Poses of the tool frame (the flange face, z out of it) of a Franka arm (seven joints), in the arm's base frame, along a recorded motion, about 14 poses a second.
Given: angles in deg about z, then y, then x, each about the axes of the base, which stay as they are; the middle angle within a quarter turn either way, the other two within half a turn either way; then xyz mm.
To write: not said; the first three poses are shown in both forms.
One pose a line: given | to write
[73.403, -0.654, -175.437, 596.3, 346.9, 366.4] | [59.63, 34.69, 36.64, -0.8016, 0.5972, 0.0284, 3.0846]
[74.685, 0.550, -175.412, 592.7, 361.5, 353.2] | [59.27, 36.15, 35.32, -0.7947, 0.6066, 0.0205, 3.0721]
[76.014, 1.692, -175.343, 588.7, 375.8, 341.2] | [58.87, 37.58, 34.12, -0.7875, 0.6162, 0.0134, 3.0594]
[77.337, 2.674, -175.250, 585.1, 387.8, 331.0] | [58.51, 38.78, 33.10, -0.7801, 0.6256, 0.0077, 3.0477]
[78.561, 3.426, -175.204, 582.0, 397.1, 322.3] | [58.20, 39.71, 32.23, -0.7733, 0.6341, 0.0034, 3.0390]
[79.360, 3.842, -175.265, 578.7, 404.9, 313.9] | [57.87, 40.49, 31.39, -0.7687, 0.6396, 0.0006, 3.0352]
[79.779, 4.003, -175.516, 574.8, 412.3, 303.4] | [57.48, 41.23, 30.34, -0.7664, 0.6424, -0.0017, 3.0368]
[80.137, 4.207, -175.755, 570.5, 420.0, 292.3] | [57.05, 42.00, 29.23, -0.7644, 0.6447, -0.0043, 3.0377]
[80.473, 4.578, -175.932, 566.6, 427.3, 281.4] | [56.66, 42.73, 28.14, -0.7624, 0.6470, -0.0076, 3.0358]
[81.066, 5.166, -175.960, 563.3, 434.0, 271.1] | [56.33, 43.40, 27.11, -0.7589, 0.6511, -0.0114, 3.0295]
